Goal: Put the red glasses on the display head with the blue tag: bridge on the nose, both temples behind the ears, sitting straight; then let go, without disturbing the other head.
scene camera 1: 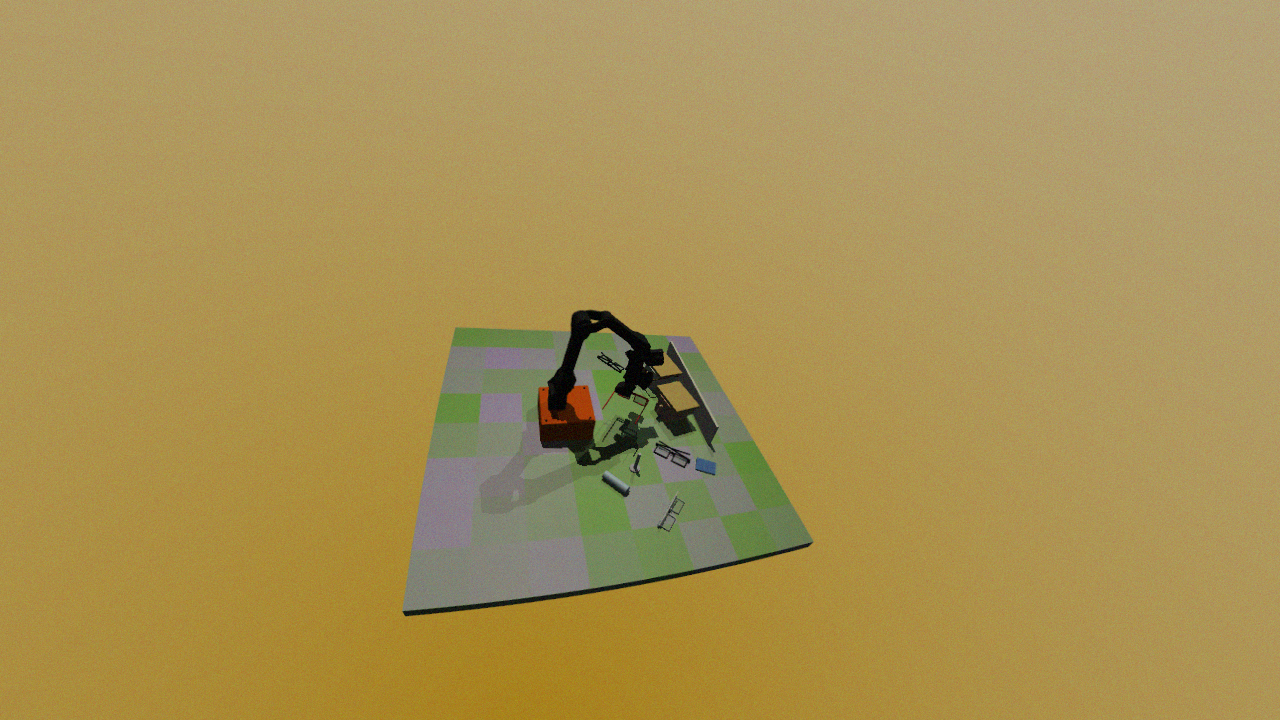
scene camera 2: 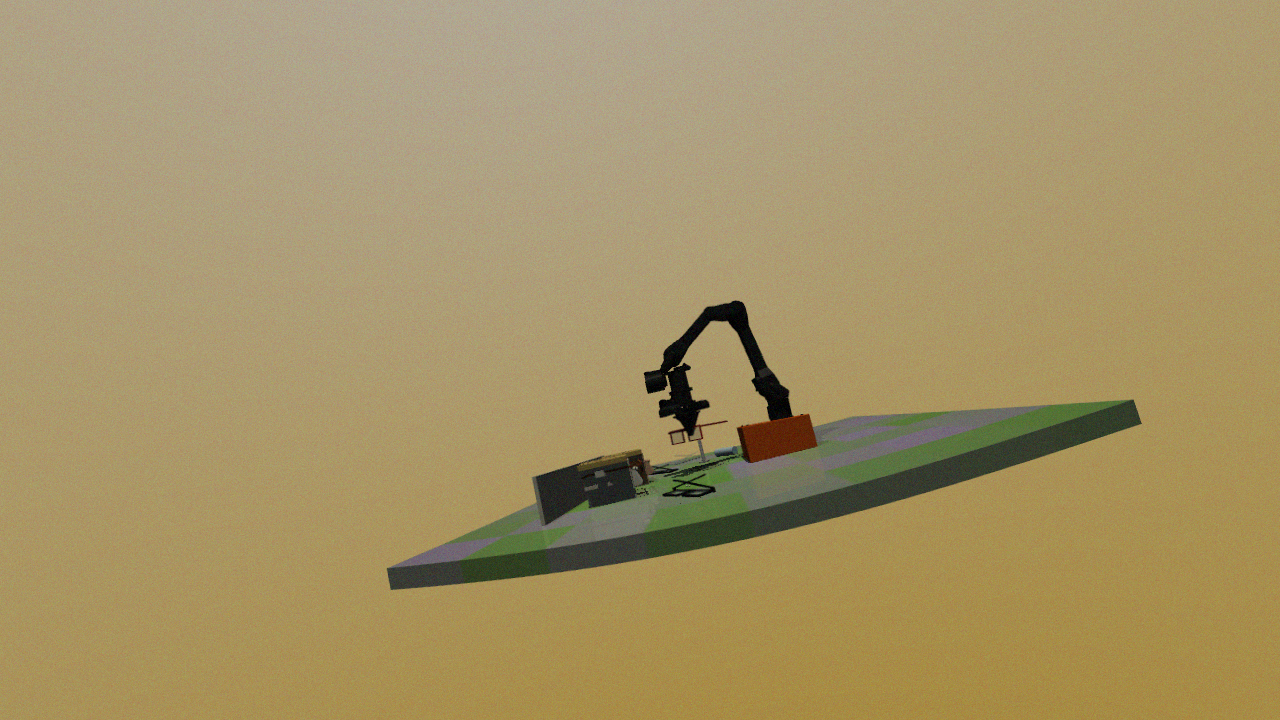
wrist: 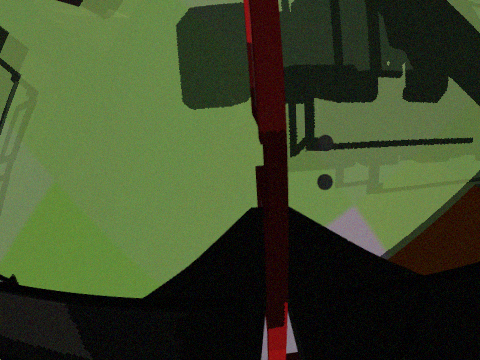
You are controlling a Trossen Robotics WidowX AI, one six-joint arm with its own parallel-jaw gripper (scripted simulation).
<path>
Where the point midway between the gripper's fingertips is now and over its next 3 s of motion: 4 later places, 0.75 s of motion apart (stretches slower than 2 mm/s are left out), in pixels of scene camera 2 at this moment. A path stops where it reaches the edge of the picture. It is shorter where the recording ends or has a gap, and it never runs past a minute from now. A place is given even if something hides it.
My gripper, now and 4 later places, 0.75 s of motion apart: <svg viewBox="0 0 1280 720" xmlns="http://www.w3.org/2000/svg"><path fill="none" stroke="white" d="M691 435L692 444L694 452L696 460L698 464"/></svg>
</path>
